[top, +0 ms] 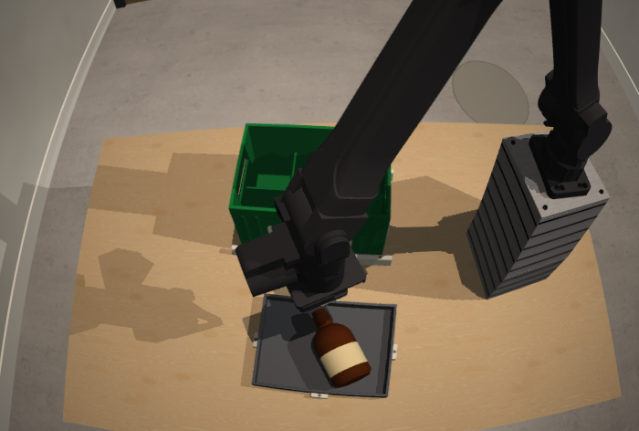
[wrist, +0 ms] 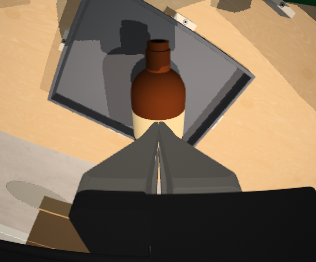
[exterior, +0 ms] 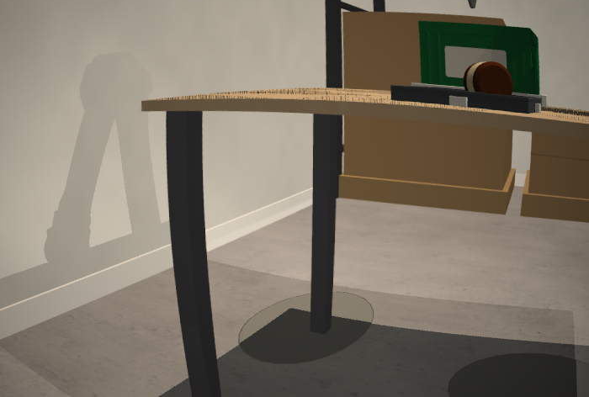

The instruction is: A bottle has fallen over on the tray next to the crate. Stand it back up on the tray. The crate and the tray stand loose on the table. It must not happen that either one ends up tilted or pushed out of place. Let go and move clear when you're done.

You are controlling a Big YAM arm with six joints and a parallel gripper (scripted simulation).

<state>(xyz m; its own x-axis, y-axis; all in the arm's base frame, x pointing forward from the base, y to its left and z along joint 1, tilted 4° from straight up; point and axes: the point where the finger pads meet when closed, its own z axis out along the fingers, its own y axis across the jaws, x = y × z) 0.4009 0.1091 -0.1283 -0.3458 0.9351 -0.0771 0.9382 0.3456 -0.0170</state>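
My gripper is now 20 mm past the brown bottle, 50 mm to the right of it and 150 mm above it. Round my hand: dark tray 40 mm to the left, 180 mm below; then green crate 240 mm to the right, 110 mm below.
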